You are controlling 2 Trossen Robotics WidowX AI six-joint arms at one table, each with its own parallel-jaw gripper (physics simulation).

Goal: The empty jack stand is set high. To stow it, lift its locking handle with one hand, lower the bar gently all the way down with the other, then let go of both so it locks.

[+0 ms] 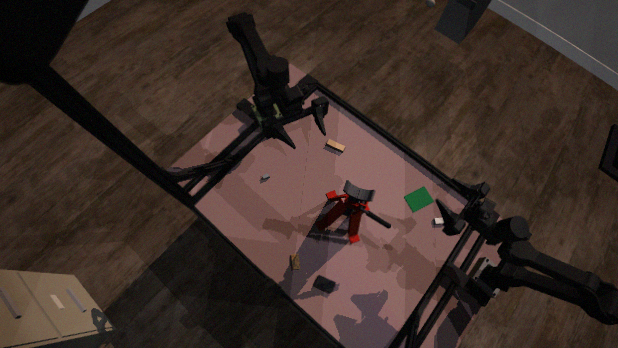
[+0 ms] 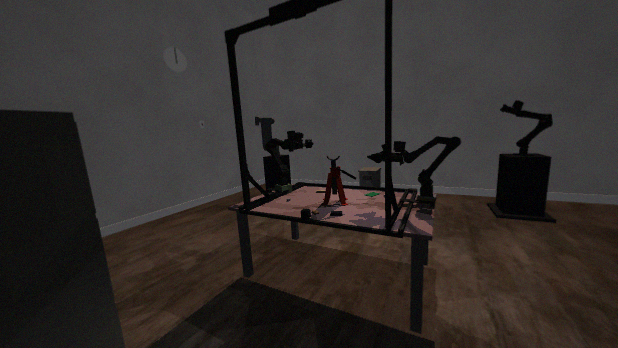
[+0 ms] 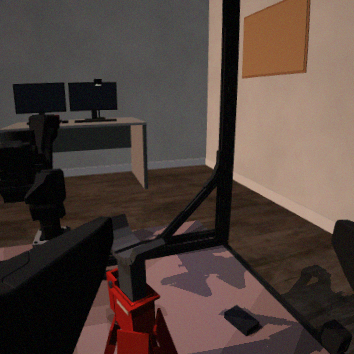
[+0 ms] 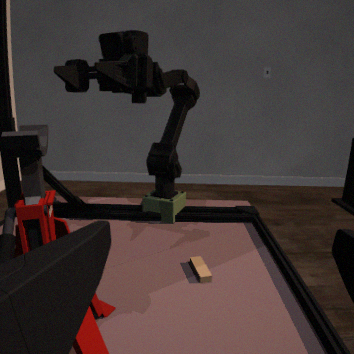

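Note:
The red jack stand [image 1: 354, 225] [image 2: 327, 189] [image 3: 134, 342] [image 4: 30, 211] stands upright mid-table. Its grey bar [image 2: 333, 163] [image 3: 132, 280] [image 4: 34, 177] rises well above the red body and carries a curved saddle [image 1: 359, 192] [image 4: 25, 142]. The dark locking handle [image 1: 376, 218] [image 2: 348, 174] sticks out toward the right arm's side, sloping down. My left gripper [image 1: 310, 140] [image 2: 311, 144] [image 3: 223, 230] is open and empty, raised on the stand's left side, away from it. My right gripper [image 1: 445, 191] [image 2: 369, 157] [image 4: 222, 237] is open and empty, raised on the right side, touching neither handle nor bar.
A tan block [image 1: 335, 145] [image 4: 201, 269], a green square [image 1: 419, 199] [image 2: 372, 194], a white block [image 1: 439, 221], a brass-coloured piece [image 1: 295, 261], a black box [image 1: 325, 284] [image 3: 242, 320] and a small grey piece [image 1: 265, 177] lie around the stand. Black rails [image 1: 390, 134] edge the table; a tall post [image 3: 229, 120] rises from them.

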